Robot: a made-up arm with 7 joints.
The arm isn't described. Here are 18 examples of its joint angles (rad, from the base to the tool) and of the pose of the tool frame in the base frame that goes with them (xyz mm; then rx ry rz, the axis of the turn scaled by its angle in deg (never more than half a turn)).
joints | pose
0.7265 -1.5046 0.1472 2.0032 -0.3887 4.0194 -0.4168 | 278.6 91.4 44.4 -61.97 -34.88 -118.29
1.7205 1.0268 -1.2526 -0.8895 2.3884 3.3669 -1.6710 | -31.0 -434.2 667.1 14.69 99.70 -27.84
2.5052 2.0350 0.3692 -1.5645 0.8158 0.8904 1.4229 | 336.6 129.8 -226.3 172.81 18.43 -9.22
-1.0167 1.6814 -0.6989 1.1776 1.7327 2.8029 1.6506 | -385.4 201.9 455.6 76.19 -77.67 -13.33
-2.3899 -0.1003 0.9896 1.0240 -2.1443 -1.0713 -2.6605 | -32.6 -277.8 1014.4 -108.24 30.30 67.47
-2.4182 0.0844 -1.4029 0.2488 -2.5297 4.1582 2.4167 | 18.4 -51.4 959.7 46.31 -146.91 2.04
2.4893 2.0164 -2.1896 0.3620 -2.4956 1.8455 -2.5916 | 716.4 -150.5 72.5 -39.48 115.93 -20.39
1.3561 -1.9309 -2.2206 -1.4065 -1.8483 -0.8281 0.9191 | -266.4 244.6 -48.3 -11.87 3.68 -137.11
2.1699 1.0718 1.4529 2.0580 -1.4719 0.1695 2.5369 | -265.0 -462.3 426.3 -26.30 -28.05 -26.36
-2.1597 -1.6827 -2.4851 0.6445 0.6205 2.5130 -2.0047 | -384.7 -475.8 404.1 41.36 101.37 -110.33
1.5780 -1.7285 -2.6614 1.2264 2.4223 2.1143 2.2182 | 264.7 364.7 512.6 -4.72 7.41 -1.84
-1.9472 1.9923 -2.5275 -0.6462 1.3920 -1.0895 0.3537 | 183.8 774.6 120.1 -53.12 -82.95 85.92
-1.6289 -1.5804 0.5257 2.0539 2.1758 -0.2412 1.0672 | 302.0 -115.2 -5.2 68.94 20.75 51.76
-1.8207 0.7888 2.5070 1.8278 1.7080 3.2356 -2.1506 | 91.6 276.9 290.0 64.89 17.88 39.69
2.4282 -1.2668 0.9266 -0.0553 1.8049 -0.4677 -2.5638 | -678.7 428.1 600.9 46.46 21.30 -8.23
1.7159 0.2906 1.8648 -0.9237 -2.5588 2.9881 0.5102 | 304.8 -208.0 694.2 41.90 52.51 -102.85
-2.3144 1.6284 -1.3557 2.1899 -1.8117 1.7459 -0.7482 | -72.8 449.4 552.2 35.20 -62.87 -57.42
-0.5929 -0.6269 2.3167 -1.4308 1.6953 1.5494 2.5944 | 326.4 -508.5 571.8 59.71 -110.47 87.33
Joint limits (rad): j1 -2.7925..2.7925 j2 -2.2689..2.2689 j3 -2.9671..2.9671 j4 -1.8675..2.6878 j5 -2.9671..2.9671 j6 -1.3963..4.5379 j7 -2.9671..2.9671
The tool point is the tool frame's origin. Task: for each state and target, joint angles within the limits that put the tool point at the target. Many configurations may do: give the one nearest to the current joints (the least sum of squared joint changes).
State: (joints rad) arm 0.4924 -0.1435 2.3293 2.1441 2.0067 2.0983 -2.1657
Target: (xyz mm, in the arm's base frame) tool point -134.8 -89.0 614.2
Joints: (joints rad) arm 0.7086 -0.5025 2.8014 1.5619 2.2659 2.2122 -2.1657
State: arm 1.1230 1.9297 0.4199 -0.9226 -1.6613 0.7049 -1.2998
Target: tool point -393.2 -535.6 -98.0
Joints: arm 0.9304 1.5172 0.2750 -0.7304 -1.7278 0.7617 -1.2998
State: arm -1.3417 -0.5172 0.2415 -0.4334 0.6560 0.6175 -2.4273
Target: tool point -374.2 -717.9 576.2
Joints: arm -1.8614 -1.2278 0.3400 -0.1854 0.7043 0.6696 -2.4273
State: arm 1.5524 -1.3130 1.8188 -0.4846 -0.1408 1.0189 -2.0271
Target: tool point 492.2 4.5 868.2
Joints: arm 0.9832 -0.4920 1.3808 -0.6069 -0.3525 1.0238 -2.0271
